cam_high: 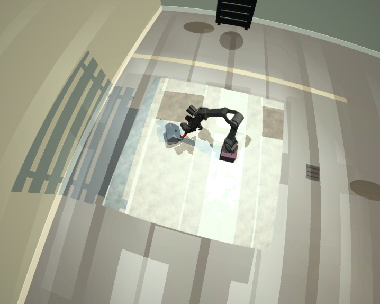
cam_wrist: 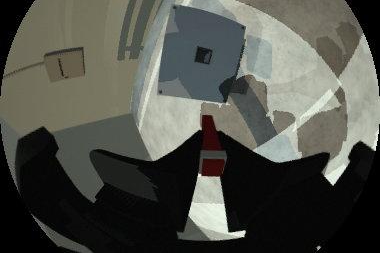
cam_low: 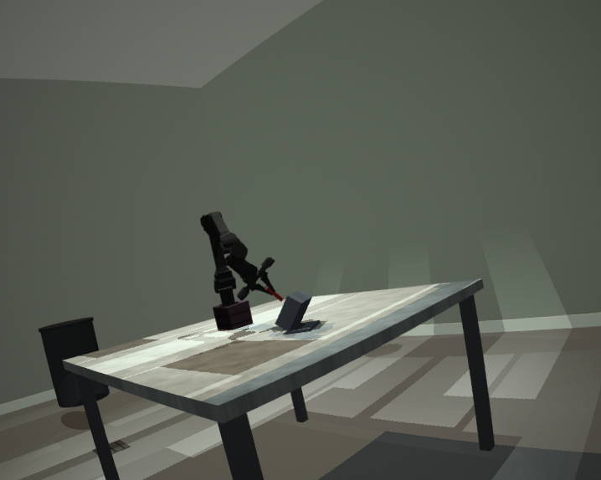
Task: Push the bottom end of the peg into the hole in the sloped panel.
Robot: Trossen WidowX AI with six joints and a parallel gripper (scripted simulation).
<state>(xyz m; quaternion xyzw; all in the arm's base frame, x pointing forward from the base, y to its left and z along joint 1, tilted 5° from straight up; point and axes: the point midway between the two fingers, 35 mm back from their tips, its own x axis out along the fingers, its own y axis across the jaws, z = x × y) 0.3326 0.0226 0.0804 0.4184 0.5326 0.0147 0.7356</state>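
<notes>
Right now my gripper tip is 11 cm short of the grey sloped panel and 6 cm above it. From my gripper tip the other things lie so: red peg (1 cm to the right, 1 cm behind, 1 cm above).
</notes>
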